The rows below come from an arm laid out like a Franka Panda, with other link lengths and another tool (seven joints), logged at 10 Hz.
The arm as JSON. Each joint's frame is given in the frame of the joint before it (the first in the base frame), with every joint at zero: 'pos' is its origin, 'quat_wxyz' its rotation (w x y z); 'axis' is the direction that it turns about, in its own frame. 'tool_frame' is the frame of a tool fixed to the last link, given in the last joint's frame.
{
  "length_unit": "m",
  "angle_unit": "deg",
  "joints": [
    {
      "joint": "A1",
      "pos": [
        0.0,
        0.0,
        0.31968
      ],
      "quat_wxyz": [
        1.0,
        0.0,
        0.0,
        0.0
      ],
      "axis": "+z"
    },
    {
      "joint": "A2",
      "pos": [
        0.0,
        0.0,
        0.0
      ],
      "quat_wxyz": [
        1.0,
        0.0,
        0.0,
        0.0
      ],
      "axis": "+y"
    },
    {
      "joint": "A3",
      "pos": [
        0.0,
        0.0,
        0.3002
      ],
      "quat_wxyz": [
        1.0,
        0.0,
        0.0,
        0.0
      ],
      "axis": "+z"
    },
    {
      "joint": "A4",
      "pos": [
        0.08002,
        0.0,
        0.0
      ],
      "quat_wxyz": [
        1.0,
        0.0,
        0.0,
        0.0
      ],
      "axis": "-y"
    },
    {
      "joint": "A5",
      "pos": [
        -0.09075,
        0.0,
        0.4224
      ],
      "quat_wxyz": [
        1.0,
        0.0,
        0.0,
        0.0
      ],
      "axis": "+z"
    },
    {
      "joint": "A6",
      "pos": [
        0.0,
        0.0,
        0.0
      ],
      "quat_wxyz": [
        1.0,
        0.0,
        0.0,
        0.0
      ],
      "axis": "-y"
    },
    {
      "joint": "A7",
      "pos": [
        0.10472,
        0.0,
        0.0
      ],
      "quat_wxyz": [
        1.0,
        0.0,
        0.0,
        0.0
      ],
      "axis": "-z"
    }
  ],
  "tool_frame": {
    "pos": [
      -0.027,
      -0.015,
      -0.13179
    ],
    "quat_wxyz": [
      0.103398,
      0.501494,
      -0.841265,
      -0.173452
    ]
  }
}
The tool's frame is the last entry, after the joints.
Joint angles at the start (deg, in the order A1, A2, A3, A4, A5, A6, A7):
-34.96 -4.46 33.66 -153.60 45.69 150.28 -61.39
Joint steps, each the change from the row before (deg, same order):
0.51 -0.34 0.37 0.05 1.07 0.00 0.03
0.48 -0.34 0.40 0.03 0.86 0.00 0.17
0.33 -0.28 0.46 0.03 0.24 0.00 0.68
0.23 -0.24 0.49 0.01 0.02 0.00 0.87
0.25 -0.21 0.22 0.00 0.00 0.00 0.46
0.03 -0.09 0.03 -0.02 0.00 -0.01 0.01
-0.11 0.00 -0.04 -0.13 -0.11 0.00 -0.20
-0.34 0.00 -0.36 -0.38 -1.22 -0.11 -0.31
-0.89 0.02 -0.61 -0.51 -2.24 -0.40 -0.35
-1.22 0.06 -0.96 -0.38 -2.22 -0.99 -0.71
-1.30 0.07 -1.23 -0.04 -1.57 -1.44 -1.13
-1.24 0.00 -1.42 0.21 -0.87 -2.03 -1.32
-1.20 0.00 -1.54 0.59 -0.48 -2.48 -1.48
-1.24 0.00 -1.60 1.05 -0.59 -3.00 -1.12
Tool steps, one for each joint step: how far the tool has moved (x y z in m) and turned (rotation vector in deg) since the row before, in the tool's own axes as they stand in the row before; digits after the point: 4 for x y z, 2 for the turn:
-0.0066 -0.0005 -0.0001 0.32 -0.34 -0.14
-0.0066 -0.0004 0.0001 0.23 -0.25 -0.14
-0.0061 -0.0003 0.0001 0.04 -0.05 0.03
-0.0055 -0.0001 0.0004 -0.05 0.00 0.14
-0.0036 0.0000 -0.0001 0.01 0.07 -0.03
-0.0005 0.0001 -0.0003 0.03 0.06 -0.05
0.0016 0.0007 0.0005 -0.09 0.12 -0.07
0.0061 0.0019 0.0007 -0.51 0.76 -0.30
0.0116 0.0032 0.0002 -0.91 1.11 -0.28
0.0151 0.0039 -0.0003 -1.14 0.66 -0.16
0.0160 0.0036 -0.0019 -0.94 -0.04 -0.06
0.0154 0.0039 -0.0027 -0.87 -0.83 0.06
0.0144 0.0032 -0.0048 -0.67 -1.32 -0.05
0.0134 0.0024 -0.0080 -0.59 -1.63 -0.01

